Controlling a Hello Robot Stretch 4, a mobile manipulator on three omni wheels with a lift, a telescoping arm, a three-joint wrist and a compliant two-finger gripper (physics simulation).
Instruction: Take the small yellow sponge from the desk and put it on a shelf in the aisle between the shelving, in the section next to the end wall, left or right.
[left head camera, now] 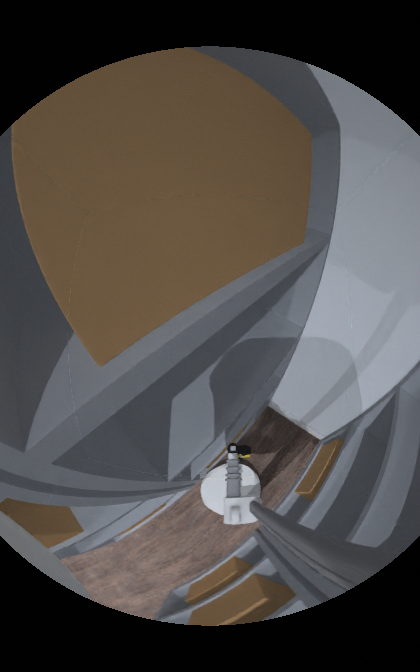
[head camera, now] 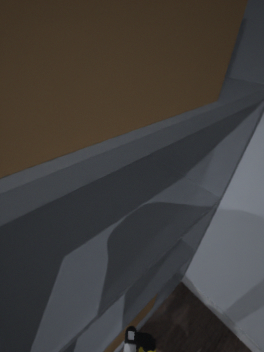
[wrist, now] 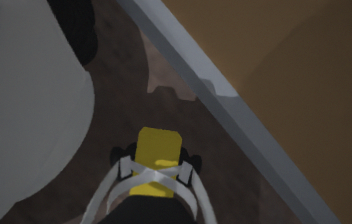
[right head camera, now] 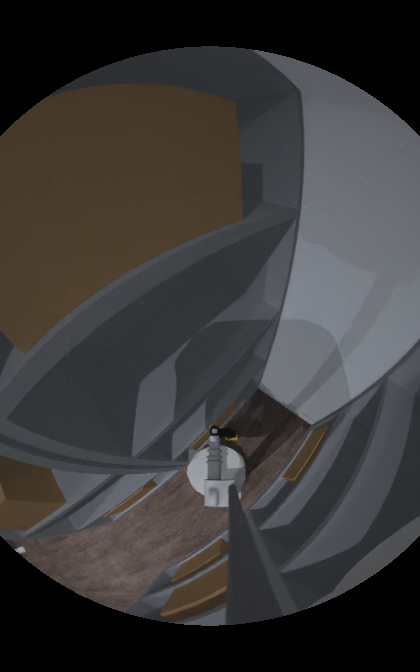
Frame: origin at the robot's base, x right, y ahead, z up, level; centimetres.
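Seen in the pictures: gripper, fingertip midpoint: [wrist: 156, 156].
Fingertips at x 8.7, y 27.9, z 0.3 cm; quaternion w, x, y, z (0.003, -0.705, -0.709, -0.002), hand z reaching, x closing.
Observation:
Offsets run from my fingertips to a thing's top centre. "*": to the spot under its first point.
The small yellow sponge @(dx +2.0, dy -0.1, dz +3.6 cm) [wrist: 159, 140] stands out lengthwise between the fingertips of my gripper [wrist: 156, 156] in the wrist view. Both dark finger pads press on its long sides, so the gripper is shut on it. Small parts of the sponge also show in the left head view [left head camera: 244, 456] and the right head view [right head camera: 232, 438], beside the black gripper body. The grey shelving unit [head camera: 125, 148] [left head camera: 200, 314] [wrist: 215, 111] stands right beside the gripper, its end section meeting the pale end wall [head camera: 240, 245] [left head camera: 370, 250] [right head camera: 350, 250]. I cannot tell whether the sponge touches the floor.
A large brown box @(* dx -14.0, dy +0.8, dz +149.7 cm) [head camera: 100, 65] [left head camera: 165, 200] [right head camera: 125, 175] fills an upper shelf. Opposite shelving holds a low brown box [left head camera: 320, 470] [right head camera: 307, 455]. My white round base [left head camera: 212, 492] [right head camera: 200, 472] stands on the brown aisle floor [left head camera: 125, 565] [right head camera: 115, 555] between both rows.

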